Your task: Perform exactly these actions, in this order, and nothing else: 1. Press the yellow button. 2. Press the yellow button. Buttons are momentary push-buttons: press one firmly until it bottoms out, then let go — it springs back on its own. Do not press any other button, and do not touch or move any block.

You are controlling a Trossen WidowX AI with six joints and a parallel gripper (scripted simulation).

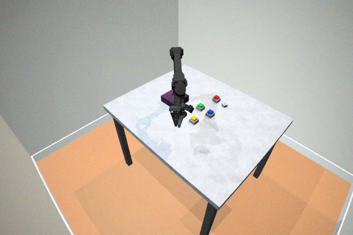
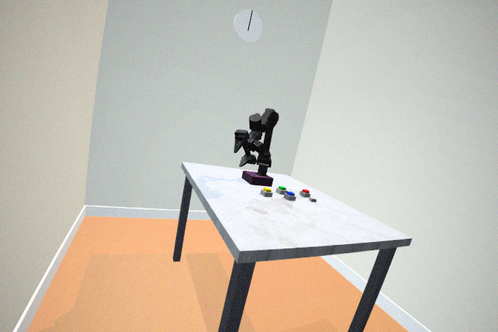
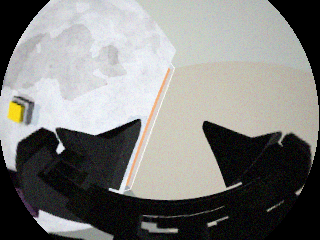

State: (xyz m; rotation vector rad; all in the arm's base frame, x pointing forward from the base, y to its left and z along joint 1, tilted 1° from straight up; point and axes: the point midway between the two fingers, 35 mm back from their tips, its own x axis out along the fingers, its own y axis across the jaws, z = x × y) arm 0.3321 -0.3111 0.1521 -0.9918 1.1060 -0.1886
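My gripper tip is 240 mm to the right of the yellow button, 150 mm above it and 90 mm past it. Round my gripper tip: small grey block: 530 mm to the left, 170 mm below, 50 mm behind; then blue button: 370 mm to the left, 150 mm below, 60 mm behind; then green button: 380 mm to the left, 150 mm below, 150 mm behind.
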